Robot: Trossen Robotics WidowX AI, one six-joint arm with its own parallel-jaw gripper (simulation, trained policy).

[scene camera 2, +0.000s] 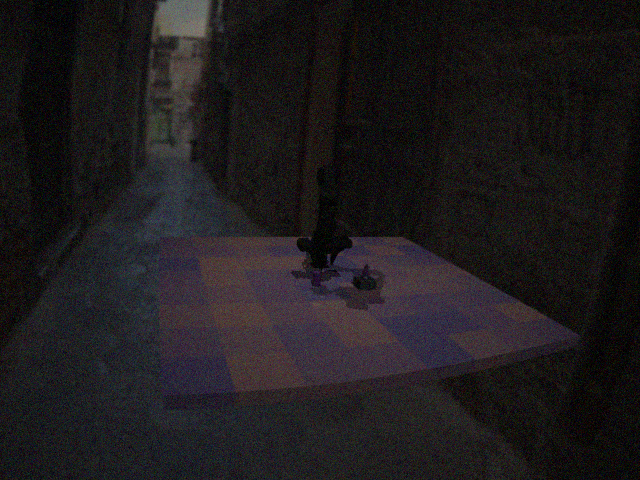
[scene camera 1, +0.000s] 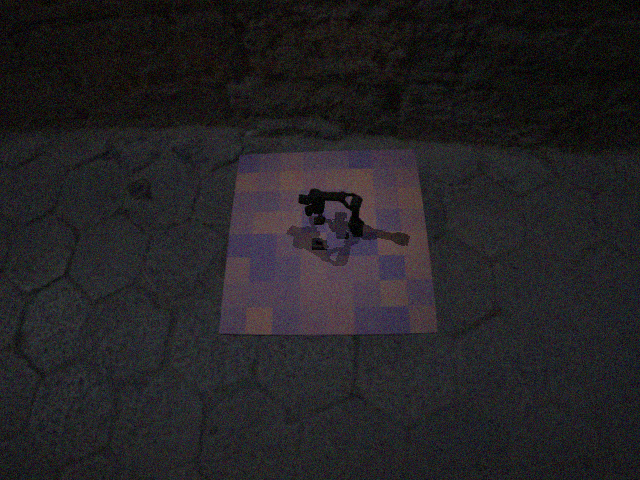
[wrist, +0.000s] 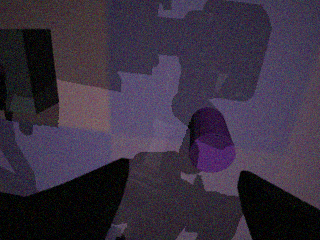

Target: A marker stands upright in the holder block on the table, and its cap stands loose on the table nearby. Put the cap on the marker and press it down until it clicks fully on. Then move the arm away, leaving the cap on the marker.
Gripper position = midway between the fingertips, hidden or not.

Note:
In view: my gripper [scene camera 2: 322,265], a purple cap [wrist: 211,149] and a holder block [wrist: 38,43].
My gripper also shows in the wrist view [wrist: 183,172].

